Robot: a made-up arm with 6 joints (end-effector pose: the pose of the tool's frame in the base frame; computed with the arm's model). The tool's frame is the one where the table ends. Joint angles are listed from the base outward.
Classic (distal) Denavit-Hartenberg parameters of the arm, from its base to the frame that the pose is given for. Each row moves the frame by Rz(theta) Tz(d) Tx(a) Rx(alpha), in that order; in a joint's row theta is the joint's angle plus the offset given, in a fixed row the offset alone. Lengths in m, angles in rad.
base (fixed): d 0; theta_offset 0.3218; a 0.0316; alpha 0
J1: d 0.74; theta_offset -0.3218; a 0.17; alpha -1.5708
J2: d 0; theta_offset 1.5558; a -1.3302; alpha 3.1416
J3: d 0; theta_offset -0.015; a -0.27; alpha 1.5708
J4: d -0.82; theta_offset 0; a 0.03; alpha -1.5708
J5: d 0.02; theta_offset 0; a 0; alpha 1.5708
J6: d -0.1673; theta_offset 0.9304; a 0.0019; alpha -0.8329
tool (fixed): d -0.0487; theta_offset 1.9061; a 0; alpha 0
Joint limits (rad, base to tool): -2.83..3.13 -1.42..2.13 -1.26..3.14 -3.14..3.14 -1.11..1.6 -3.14..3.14
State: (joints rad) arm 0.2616 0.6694 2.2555 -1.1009 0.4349 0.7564
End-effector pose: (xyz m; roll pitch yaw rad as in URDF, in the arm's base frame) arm 0.7215 0.1626 2.8078 -3.0425 -0.3818 -2.2314
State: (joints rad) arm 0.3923 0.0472 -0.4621 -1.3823 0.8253 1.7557
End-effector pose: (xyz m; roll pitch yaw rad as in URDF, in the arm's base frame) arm 1.1574 0.3515 1.8062 -0.2346 -0.4766 -0.0243
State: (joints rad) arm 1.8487 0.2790 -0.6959 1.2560 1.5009 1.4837
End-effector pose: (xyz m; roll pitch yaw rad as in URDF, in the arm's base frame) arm -0.4665 1.2225 1.5217 -1.5308 0.1417 -2.4084
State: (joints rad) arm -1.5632 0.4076 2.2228 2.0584 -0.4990 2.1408
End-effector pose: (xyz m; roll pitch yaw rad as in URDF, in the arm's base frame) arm -0.0548 -0.0613 2.8431 -1.9983 -0.5679 -2.9161
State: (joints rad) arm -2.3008 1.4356 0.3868 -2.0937 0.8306 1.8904
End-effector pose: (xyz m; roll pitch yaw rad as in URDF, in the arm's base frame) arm -1.4283 -1.5160 0.1884 -0.2434 0.2885 3.1097
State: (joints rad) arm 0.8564 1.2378 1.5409 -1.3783 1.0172 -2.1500
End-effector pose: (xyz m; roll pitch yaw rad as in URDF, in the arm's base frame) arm 1.5816 1.5614 1.7424 -1.9239 0.2011 0.3965
